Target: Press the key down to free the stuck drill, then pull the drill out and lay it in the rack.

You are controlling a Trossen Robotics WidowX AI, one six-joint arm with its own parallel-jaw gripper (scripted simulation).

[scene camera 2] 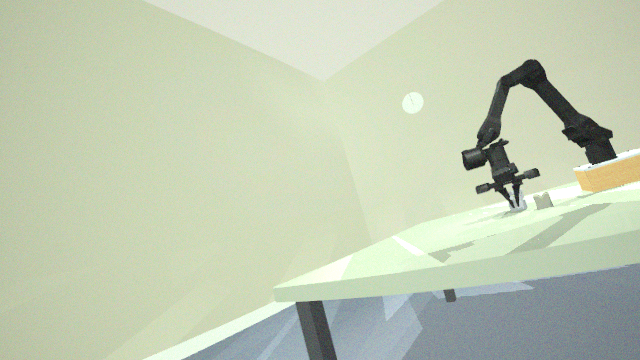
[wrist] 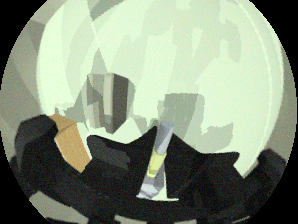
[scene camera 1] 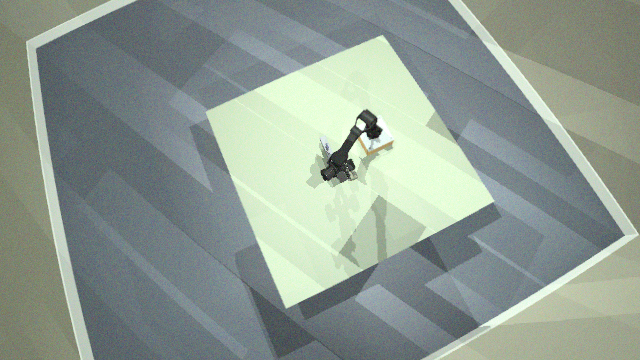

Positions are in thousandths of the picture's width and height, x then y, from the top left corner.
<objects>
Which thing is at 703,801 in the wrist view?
The gripper.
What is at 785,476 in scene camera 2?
The gripper.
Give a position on a drill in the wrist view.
At 559,578
</objects>
